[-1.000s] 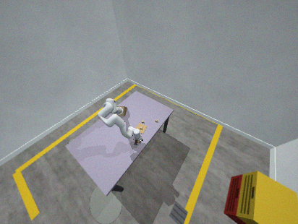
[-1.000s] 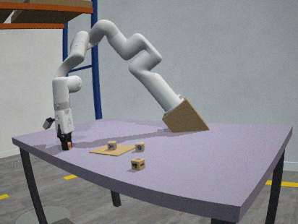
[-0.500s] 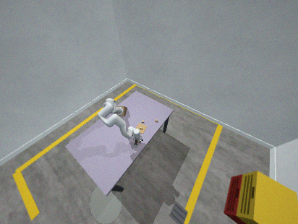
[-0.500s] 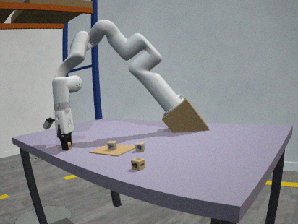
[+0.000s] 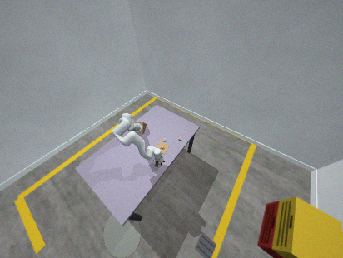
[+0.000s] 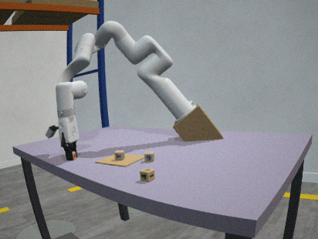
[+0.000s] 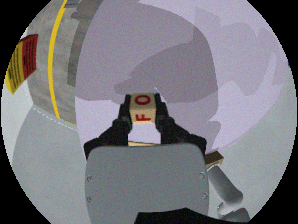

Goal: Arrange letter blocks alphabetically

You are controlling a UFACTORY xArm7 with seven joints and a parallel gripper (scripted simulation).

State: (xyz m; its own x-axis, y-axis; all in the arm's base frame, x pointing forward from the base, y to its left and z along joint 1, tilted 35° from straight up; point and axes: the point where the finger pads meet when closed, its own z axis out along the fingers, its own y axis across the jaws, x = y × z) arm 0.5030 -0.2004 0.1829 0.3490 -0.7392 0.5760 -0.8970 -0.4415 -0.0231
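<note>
My gripper is now 80 mm past the tan mat, 200 mm to the right of it and 20 mm above it.
</note>
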